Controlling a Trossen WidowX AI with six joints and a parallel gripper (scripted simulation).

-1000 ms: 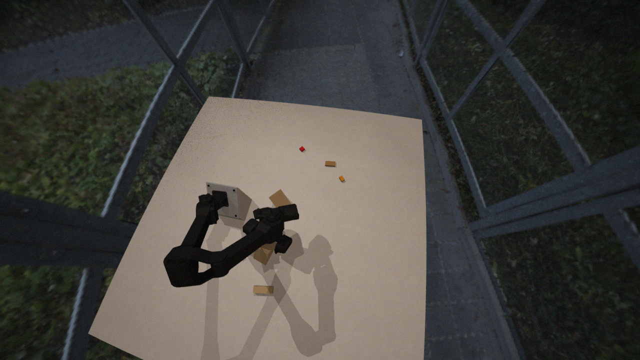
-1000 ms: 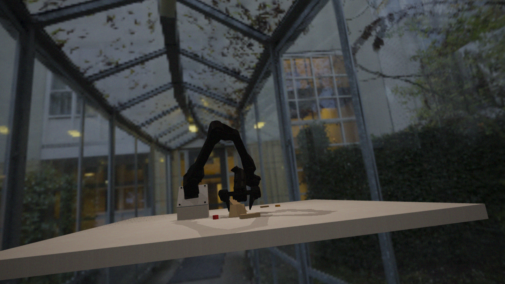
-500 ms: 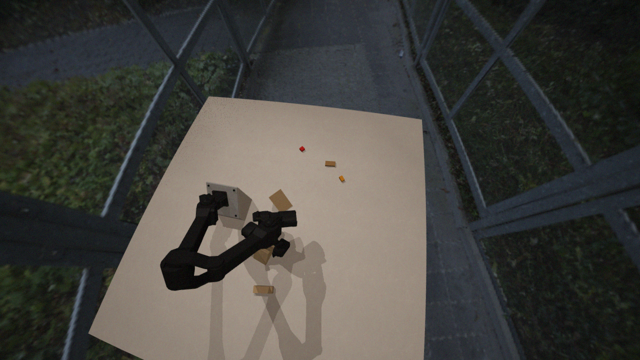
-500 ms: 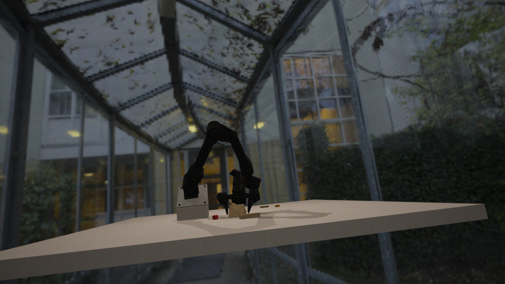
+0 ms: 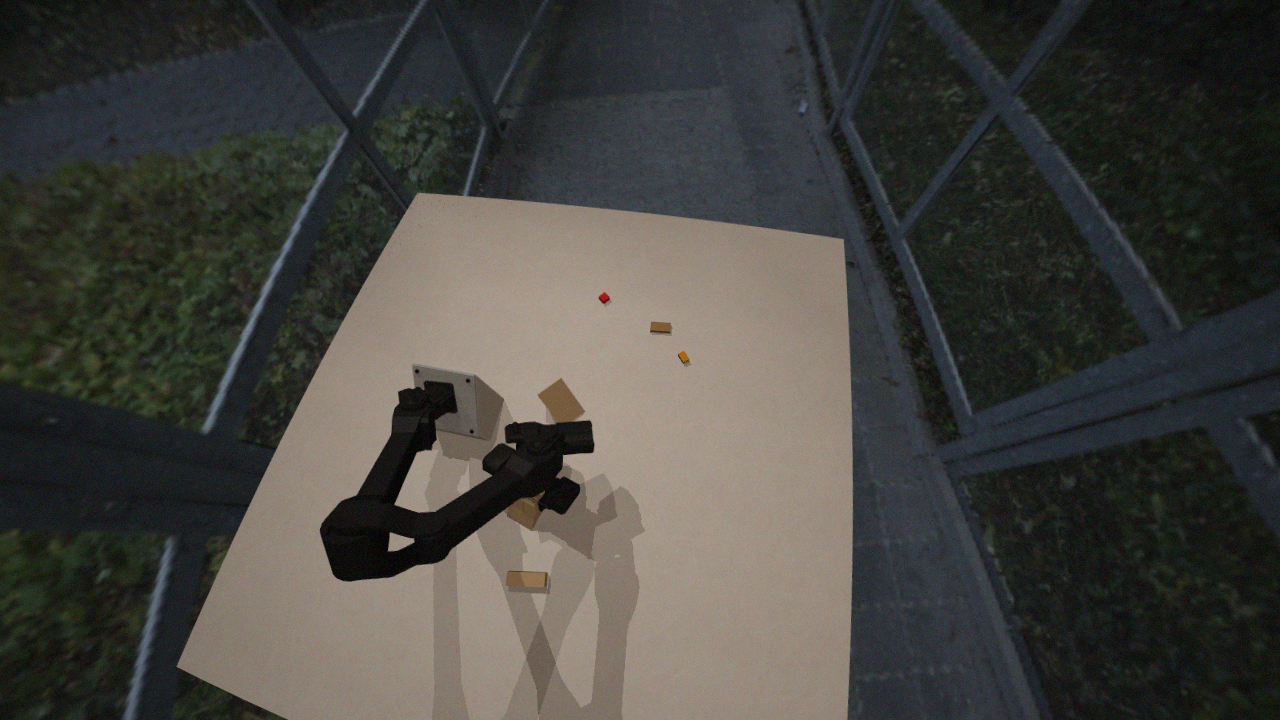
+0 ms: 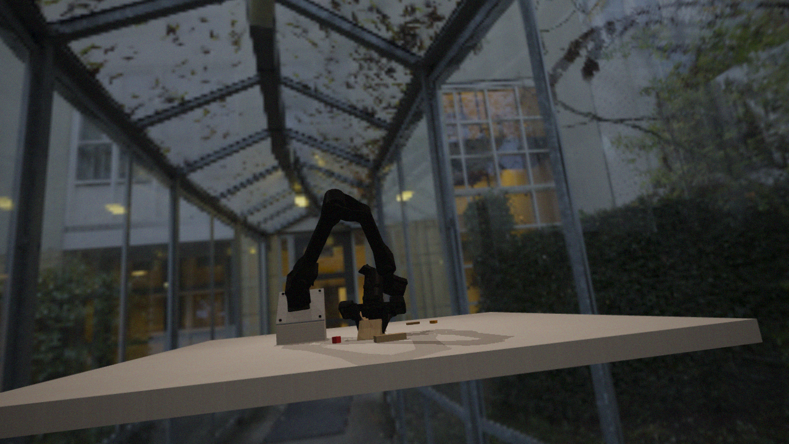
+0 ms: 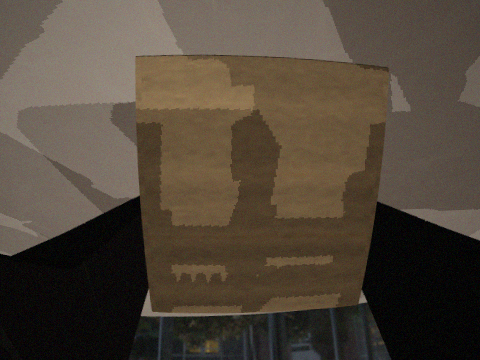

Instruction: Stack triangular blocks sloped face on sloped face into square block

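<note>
Now: the red cube 10 cm behind my gripper tip and 3 cm to the right of it. The rest, counted from my gripper tip: small brown block 43 cm to the left, 22 cm ahead, 1 cm below; orange piece 36 cm to the left, 28 cm ahead, 1 cm below; flat wooden piece 14 cm to the right, 3 cm ahead.
</note>
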